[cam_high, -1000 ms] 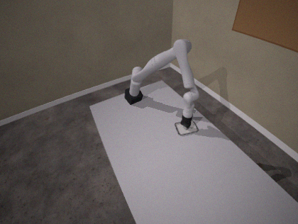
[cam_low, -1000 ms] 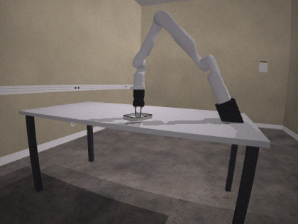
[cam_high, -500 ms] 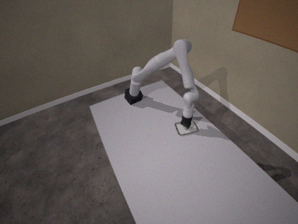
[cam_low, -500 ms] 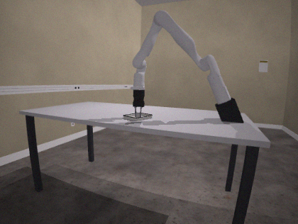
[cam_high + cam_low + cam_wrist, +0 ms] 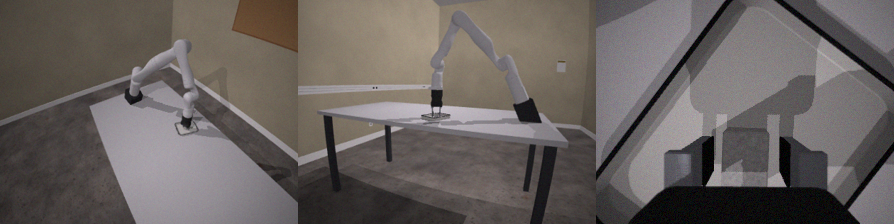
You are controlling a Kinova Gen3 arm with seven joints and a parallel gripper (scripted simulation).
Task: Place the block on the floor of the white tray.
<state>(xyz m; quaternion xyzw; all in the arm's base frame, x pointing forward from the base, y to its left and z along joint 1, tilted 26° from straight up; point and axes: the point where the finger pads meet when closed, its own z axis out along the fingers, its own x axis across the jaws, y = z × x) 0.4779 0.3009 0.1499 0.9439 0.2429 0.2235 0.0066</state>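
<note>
My gripper is now 1 cm above the grey block. From my hand the other things lie so: white tray: 1 cm below.
</note>
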